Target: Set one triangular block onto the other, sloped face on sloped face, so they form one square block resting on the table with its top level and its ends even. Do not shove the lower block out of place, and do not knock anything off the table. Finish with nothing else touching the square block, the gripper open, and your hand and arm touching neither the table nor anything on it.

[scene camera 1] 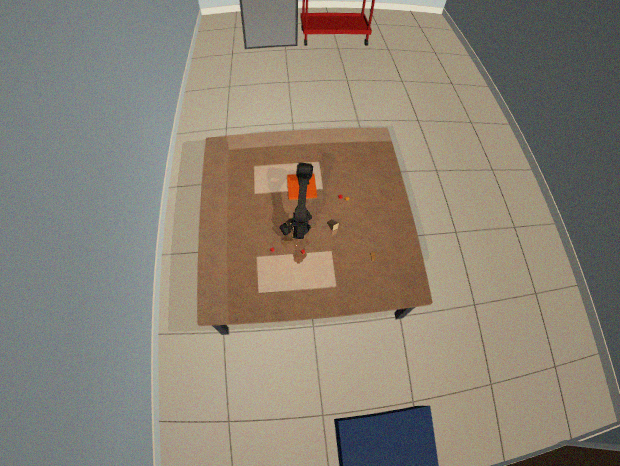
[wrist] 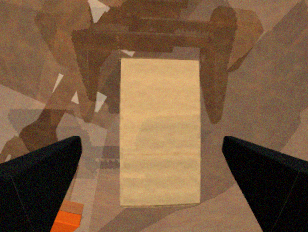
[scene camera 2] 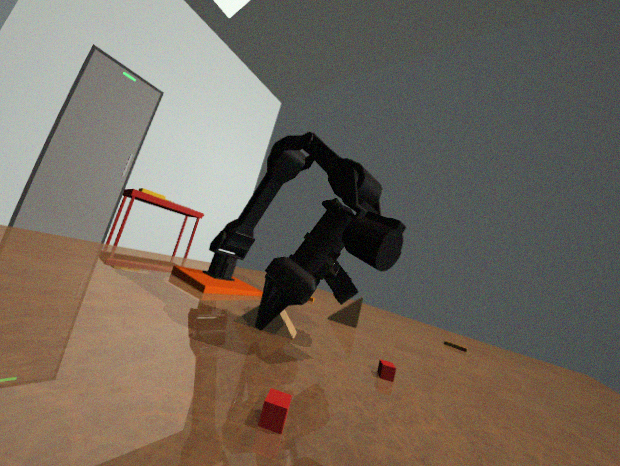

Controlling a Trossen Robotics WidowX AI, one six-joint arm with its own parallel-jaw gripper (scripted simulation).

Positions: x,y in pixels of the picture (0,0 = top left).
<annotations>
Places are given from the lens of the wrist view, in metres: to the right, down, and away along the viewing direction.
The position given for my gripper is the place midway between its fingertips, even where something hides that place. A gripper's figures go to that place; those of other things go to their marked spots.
my gripper (wrist: 154,143): 0.00, 0.02, 0.10
triangular block (wrist: 159,137): 0.00, 0.01, 0.07
</annotations>
